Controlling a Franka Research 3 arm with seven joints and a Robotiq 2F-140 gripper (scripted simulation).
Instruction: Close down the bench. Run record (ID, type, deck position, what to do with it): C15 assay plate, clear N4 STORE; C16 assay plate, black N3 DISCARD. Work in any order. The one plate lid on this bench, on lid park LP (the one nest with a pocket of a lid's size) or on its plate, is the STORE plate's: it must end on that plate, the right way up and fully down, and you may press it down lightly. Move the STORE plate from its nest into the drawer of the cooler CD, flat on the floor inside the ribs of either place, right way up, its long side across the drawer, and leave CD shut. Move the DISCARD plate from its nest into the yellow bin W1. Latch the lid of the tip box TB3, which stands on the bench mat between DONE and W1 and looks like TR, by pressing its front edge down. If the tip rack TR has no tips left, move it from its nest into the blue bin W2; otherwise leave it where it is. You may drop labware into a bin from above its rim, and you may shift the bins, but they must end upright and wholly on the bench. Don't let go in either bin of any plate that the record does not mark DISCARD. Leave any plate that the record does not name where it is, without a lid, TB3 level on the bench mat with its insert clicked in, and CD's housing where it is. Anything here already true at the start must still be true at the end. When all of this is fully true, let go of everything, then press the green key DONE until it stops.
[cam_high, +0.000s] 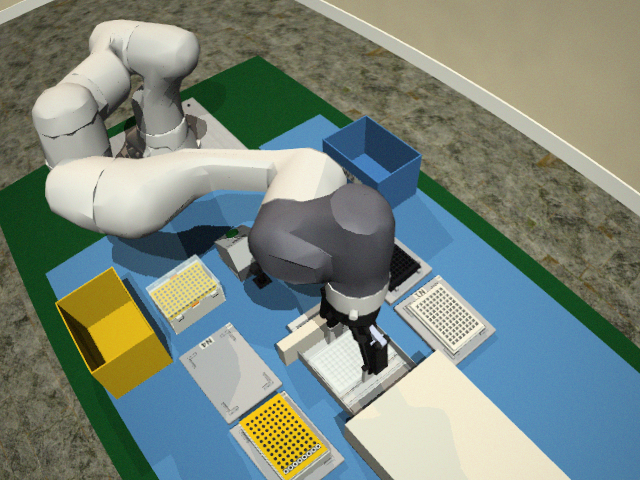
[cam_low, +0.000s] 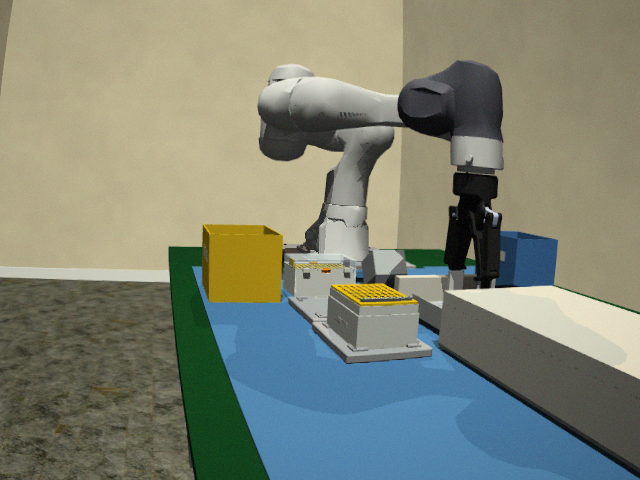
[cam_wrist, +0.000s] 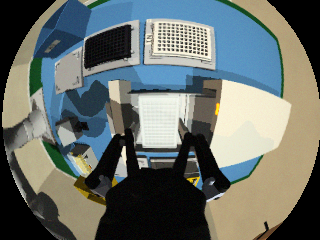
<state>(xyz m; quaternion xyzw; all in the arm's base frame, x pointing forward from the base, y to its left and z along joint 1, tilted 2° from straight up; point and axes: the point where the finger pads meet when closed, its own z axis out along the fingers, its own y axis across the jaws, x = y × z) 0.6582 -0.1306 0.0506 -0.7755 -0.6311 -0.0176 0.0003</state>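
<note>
My gripper is now 1 cm above the plate lid. From my hand the other things lie so: cooler drawer: 3 cm ahead, 2 cm below, 1 cm to the right; then tip rack TR: 20 cm to the right, 1 cm ahead, 1 cm above; then white plate: 18 cm to the left, 9 cm ahead, 3 cm below.
</note>
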